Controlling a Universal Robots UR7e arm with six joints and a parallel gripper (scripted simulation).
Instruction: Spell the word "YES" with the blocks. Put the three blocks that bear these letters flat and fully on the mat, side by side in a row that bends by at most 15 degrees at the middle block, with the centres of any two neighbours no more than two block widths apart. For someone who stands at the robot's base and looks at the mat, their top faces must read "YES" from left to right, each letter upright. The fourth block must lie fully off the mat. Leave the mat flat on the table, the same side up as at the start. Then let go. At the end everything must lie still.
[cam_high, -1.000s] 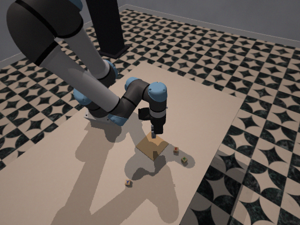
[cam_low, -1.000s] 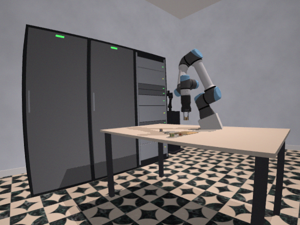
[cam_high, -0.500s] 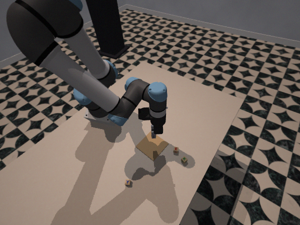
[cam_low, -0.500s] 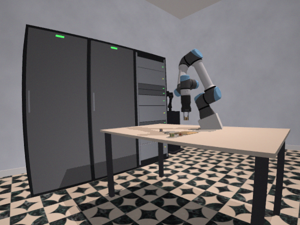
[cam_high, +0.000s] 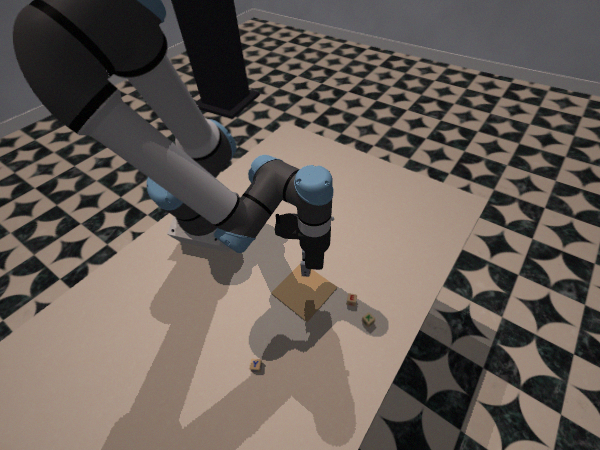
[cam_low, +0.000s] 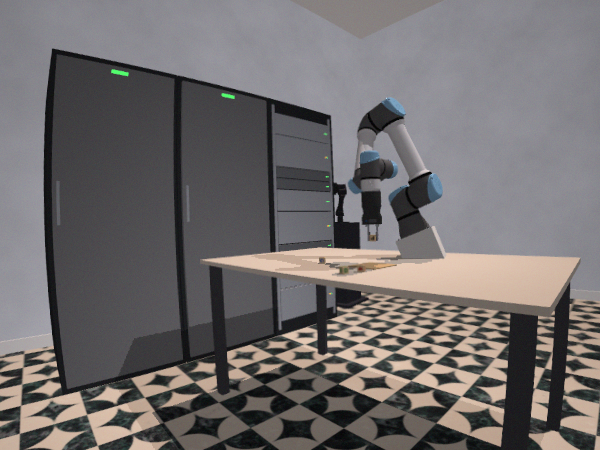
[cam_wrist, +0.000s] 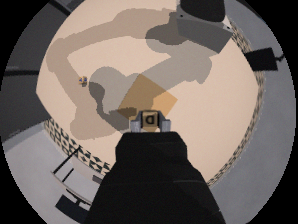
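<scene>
Right now my hand is 10 mm to the left of the mat and 120 mm above it. Also, from my hand: S block: 10 mm below.
</scene>
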